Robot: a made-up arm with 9 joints.
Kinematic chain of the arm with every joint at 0, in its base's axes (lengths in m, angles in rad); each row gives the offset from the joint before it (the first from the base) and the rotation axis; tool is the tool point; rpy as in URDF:
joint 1: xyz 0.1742 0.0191 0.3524 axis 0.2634 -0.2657 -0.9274
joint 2: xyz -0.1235 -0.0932 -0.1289 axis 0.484 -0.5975 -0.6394
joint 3: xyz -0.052 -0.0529 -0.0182 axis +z
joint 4: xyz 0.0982 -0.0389 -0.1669 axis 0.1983 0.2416 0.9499
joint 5: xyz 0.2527 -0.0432 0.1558 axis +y
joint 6: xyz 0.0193 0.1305 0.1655 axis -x
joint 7: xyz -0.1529 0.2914 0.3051 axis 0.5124 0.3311 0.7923
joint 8: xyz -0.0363 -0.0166 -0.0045 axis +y
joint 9: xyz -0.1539 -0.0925 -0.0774 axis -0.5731 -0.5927 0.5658
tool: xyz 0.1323 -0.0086 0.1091 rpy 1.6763 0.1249 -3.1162
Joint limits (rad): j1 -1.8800..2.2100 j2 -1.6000..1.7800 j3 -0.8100..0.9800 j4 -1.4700..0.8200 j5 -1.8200..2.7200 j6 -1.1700..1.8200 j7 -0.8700..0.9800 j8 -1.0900..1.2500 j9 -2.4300..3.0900
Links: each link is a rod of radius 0.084 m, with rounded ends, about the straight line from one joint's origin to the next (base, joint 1, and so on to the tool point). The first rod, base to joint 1, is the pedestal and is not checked.
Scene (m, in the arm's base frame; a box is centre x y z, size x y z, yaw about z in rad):
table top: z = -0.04
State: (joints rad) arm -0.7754 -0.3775 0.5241 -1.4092 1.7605 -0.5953 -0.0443 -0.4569 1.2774
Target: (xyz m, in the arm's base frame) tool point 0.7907 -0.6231 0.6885
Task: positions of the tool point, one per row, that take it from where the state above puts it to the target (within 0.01 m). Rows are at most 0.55 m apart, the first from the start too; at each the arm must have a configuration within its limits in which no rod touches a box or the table.
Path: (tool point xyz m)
1: 0.9620 -0.1098 0.6232
2: 0.7907 -0.6231 0.6885

